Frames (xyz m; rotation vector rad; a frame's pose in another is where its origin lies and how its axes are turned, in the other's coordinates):
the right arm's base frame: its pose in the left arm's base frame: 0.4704 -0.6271 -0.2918 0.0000 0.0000 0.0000
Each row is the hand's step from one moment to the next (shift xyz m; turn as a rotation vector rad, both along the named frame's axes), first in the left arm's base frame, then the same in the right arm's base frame.
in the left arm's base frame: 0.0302 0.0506 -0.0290 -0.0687 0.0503 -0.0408
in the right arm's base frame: 0.0302 0.0506 -0.0290 -0.0687 0.0503 -0.0408
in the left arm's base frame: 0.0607 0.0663 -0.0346 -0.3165 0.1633 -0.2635
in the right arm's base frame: 0.0607 0.0663 -0.0346 -0.3165 0.1633 -0.2635
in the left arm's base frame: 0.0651 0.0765 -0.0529 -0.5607 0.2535 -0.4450
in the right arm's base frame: 0.0651 0.0765 -0.0529 -0.5607 0.2535 -0.4450
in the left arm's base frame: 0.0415 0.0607 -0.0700 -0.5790 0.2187 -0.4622
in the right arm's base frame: 0.0415 0.0607 -0.0700 -0.5790 0.2187 -0.4622
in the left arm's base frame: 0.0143 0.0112 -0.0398 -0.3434 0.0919 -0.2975
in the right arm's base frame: 0.0143 0.0112 -0.0398 -0.3434 0.0919 -0.2975
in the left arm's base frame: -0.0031 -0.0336 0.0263 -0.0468 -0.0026 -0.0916
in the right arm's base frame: -0.0031 -0.0336 0.0263 -0.0468 -0.0026 -0.0916
